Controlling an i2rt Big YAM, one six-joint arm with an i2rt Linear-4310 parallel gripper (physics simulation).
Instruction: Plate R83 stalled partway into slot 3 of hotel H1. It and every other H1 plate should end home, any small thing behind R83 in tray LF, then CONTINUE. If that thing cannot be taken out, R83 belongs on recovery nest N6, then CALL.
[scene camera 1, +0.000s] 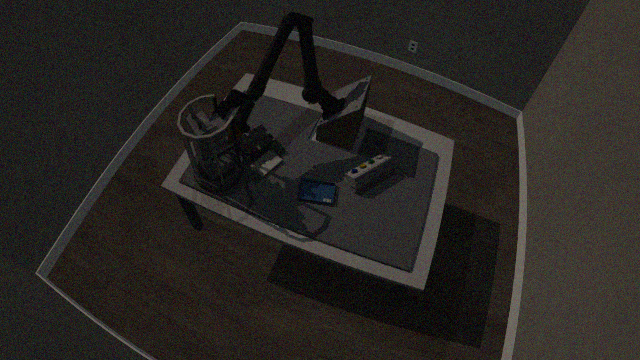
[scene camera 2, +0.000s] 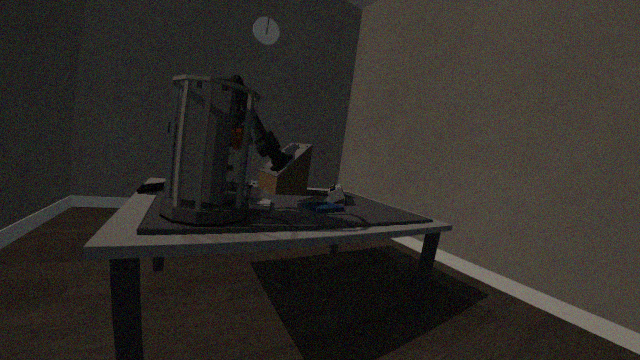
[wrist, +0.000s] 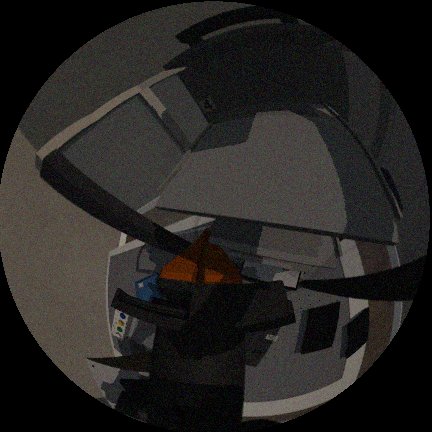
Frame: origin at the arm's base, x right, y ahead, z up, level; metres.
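Where they show: gripper, fingertip midpoint: (scene camera 1: 228, 144) (scene camera 2: 240, 147) (wrist: 209, 231); arm's base at its link origin: (scene camera 1: 334, 109) (scene camera 2: 282, 163).
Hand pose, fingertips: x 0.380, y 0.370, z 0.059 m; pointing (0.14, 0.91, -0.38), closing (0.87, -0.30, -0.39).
Each offset is from my fingertips to the top centre of the thing. "spot": to the spot under its first point.
The hotel H1 {dx +0.089, dy -0.004, dz +0.179 m} (scene camera 1: 180, 123) (scene camera 2: 179, 143) is a tall round rack at the table's left end. My gripper (wrist: 209, 231) (scene camera 2: 236, 138) (scene camera 1: 233, 133) has orange fingers, is shut with nothing between them, and reaches in at the rack's open side at mid height. In the wrist view a wide grey plate {spot: dx +0.051, dy -0.041, dz +0.085 m} (wrist: 261, 173) fills the slot just above the fingertips, below a shelf marked "4" {spot: dx +0.065, dy +0.065, dz +0.096 m} (wrist: 207, 104). I cannot read which plate it is. A blue tray {dx -0.384, dy +0.002, dz -0.193 m} (scene camera 1: 318, 191) (scene camera 2: 318, 206) (wrist: 146, 287) lies flat mid-table.
A button box {dx -0.595, dy -0.145, dz -0.127 m} (scene camera 1: 368, 168) (wrist: 119, 320) with coloured buttons stands right of the blue tray. A wedge-shaped stand (scene camera 1: 343, 121) (scene camera 2: 290, 171) holds the arm's base. Dark pads (scene camera 1: 376, 141) (wrist: 320, 326) lie on the mat. A pale plate {dx -0.130, dy -0.087, dz -0.196 m} (scene camera 1: 268, 162) lies by the rack's foot.
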